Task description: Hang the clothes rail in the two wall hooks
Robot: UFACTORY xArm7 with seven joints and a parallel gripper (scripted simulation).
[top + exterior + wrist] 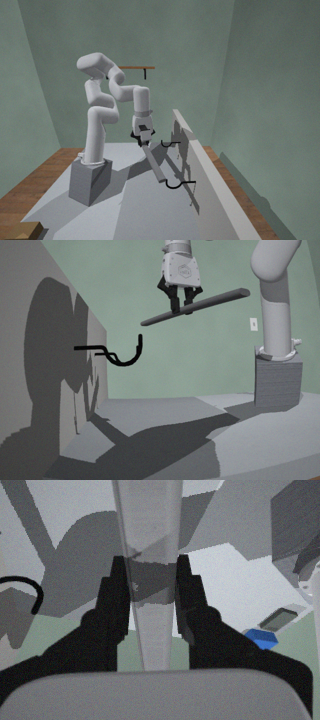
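Right now the clothes rail is 1 cm below my hand. The rest, counted from my hand: brown box: 48 cm behind, 28 cm to the right, 25 cm below; blue object: 48 cm behind, 37 cm to the left, 26 cm below; grey wall panel: 51 cm below, 27 cm ahead.
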